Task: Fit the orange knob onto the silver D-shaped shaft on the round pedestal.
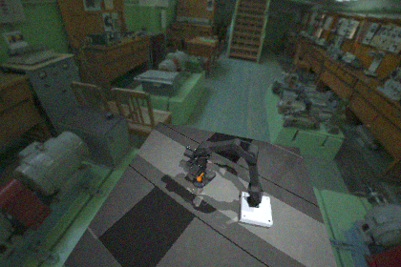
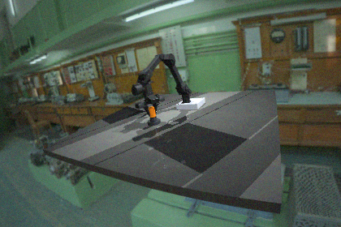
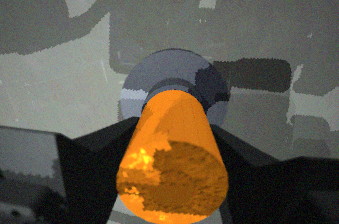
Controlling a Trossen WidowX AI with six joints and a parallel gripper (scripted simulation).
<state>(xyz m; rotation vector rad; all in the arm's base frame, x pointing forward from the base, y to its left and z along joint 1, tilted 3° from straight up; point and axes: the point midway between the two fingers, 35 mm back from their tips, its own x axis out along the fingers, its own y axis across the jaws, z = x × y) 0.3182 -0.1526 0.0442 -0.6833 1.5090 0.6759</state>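
The silver shaft is 30 mm below my gripper tip. Round my gripper tip: orange knob (30 mm above).
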